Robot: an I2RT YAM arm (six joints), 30 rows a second.
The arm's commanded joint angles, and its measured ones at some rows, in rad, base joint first. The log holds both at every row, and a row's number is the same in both.
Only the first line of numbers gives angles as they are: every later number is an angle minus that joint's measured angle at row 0.
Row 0, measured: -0.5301, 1.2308, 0.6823, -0.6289, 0.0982, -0.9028
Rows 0 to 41, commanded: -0.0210, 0.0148, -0.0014, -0.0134, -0.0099, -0.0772; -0.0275, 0.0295, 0.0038, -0.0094, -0.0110, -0.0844; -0.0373, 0.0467, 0.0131, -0.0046, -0.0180, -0.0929; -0.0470, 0.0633, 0.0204, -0.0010, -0.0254, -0.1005; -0.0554, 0.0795, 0.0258, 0.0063, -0.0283, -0.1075; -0.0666, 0.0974, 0.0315, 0.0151, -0.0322, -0.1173; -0.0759, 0.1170, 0.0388, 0.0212, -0.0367, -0.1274; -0.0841, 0.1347, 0.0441, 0.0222, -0.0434, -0.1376; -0.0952, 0.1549, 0.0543, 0.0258, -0.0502, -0.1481; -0.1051, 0.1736, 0.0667, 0.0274, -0.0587, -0.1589; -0.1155, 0.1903, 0.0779, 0.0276, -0.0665, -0.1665; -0.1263, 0.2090, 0.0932, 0.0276, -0.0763, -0.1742; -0.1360, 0.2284, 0.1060, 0.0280, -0.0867, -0.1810; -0.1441, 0.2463, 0.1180, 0.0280, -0.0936, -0.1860; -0.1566, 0.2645, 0.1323, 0.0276, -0.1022, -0.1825; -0.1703, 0.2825, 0.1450, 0.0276, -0.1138, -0.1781; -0.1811, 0.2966, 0.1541, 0.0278, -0.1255, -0.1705; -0.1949, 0.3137, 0.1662, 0.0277, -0.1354, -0.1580; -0.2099, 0.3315, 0.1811, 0.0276, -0.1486, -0.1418; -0.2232, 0.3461, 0.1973, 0.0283, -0.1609, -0.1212; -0.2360, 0.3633, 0.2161, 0.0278, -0.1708, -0.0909; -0.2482, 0.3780, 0.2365, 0.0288, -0.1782, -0.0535; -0.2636, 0.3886, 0.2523, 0.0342, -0.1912, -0.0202; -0.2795, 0.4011, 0.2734, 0.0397, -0.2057, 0.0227; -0.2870, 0.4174, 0.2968, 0.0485, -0.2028, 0.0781; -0.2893, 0.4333, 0.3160, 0.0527, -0.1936, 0.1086; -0.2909, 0.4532, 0.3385, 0.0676, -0.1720, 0.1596; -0.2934, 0.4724, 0.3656, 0.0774, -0.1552, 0.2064; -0.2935, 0.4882, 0.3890, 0.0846, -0.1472, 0.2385; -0.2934, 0.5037, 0.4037, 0.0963, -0.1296, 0.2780; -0.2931, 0.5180, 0.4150, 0.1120, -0.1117, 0.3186; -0.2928, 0.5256, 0.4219, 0.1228, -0.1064, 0.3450; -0.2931, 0.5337, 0.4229, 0.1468, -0.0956, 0.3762; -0.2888, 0.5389, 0.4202, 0.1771, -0.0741, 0.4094; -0.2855, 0.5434, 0.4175, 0.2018, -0.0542, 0.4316; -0.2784, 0.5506, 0.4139, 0.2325, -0.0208, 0.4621; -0.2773, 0.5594, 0.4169, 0.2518, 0.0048, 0.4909; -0.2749, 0.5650, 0.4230, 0.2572, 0.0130, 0.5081; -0.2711, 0.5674, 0.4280, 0.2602, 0.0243, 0.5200; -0.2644, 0.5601, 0.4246, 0.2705, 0.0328, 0.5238; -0.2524, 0.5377, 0.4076, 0.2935, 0.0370, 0.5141; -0.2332, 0.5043, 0.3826, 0.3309, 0.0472, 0.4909
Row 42, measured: -0.2708, 0.5494, 0.4078, 0.2469, -0.0107, 0.4487
